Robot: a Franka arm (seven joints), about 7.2 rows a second.
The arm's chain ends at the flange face. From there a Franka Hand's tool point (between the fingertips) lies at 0.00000 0.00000 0.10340 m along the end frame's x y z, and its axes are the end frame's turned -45 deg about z.
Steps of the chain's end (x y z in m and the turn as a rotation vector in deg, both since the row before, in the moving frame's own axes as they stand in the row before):
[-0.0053 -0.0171 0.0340 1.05 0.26 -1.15]
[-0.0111 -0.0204 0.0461 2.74 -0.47 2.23]
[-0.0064 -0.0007 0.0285 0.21 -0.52 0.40]
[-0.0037 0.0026 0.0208 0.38 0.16 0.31]
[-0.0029 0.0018 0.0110 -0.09 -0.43 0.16]
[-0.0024 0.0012 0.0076 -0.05 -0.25 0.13]
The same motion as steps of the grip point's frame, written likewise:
[0.0100 -0.0169 0.0340 0.56 0.93 -1.15]
[0.0096 -0.0263 0.0460 2.27 1.61 2.23]
[-0.0044 -0.0060 0.0285 0.52 -0.22 0.40]
[-0.0038 -0.0011 0.0208 0.16 0.38 0.31]
[-0.0040 -0.0012 0.0110 0.24 -0.37 0.16]
[-0.0029 -0.0011 0.0076 0.14 -0.21 0.13]

